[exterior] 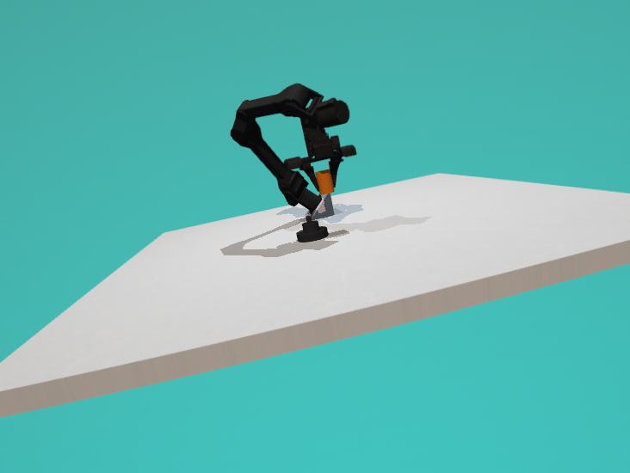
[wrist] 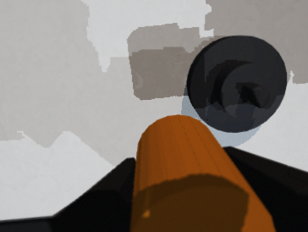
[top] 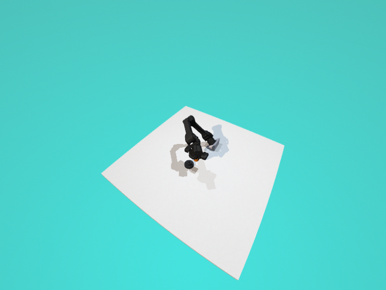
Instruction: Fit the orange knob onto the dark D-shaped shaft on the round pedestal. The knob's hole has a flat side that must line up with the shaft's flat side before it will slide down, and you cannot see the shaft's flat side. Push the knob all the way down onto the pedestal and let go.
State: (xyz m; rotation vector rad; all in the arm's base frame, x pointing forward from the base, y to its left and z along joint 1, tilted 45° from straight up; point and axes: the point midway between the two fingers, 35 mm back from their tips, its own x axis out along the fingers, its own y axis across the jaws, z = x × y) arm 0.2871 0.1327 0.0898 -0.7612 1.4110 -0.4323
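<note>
Now: the pedestal 9 cm below my gripper tip, 6 cm to the right of it and 2 cm ahead of it. From my gripper tip the other things lie so: orange knob 2 cm above.
</note>
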